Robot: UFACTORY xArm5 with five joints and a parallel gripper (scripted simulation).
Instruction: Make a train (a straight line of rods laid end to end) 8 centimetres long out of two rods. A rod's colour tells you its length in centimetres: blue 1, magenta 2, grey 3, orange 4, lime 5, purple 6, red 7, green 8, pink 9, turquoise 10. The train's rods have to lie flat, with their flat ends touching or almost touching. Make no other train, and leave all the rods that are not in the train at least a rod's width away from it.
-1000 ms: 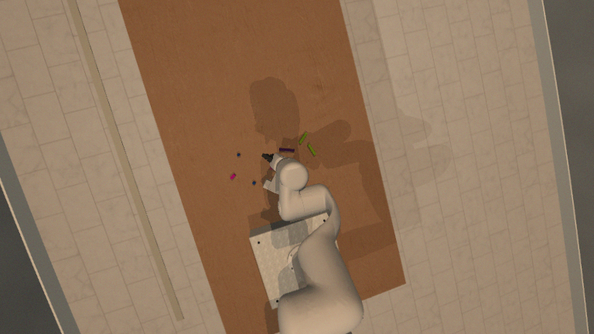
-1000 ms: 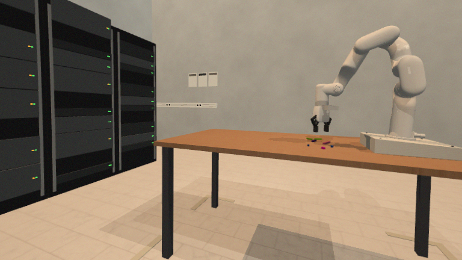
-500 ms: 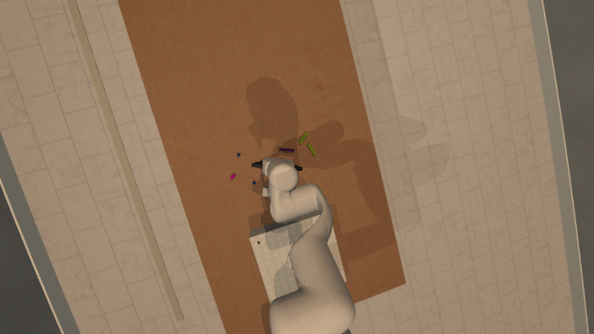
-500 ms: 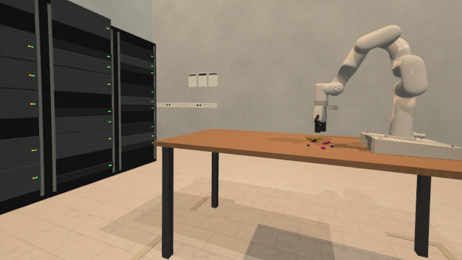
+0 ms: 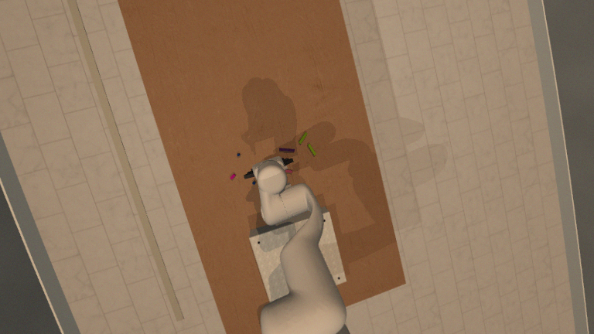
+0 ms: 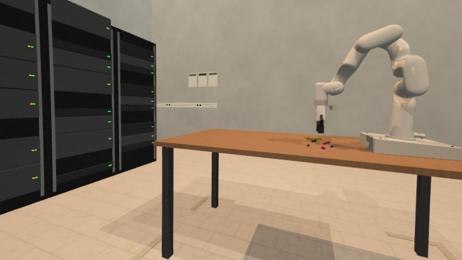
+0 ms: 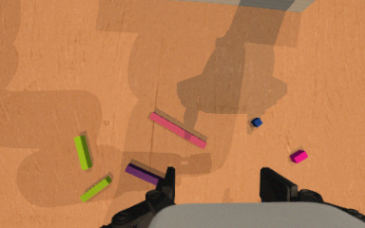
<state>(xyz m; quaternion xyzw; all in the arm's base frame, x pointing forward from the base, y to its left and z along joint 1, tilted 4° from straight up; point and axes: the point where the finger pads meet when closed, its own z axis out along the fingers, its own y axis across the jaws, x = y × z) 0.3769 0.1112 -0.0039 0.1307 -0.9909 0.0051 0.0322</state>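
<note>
The magenta rod lies 140 mm to the left of my hand, 80 mm below it and 40 mm behind it. From my hand the other things lie so: blue rod (110 mm to the left, 80 mm below, 40 mm ahead); purple rod (80 mm to the right, 80 mm below, 50 mm ahead); pink rod (80 mm below, 50 mm to the right, 30 mm behind).
</note>
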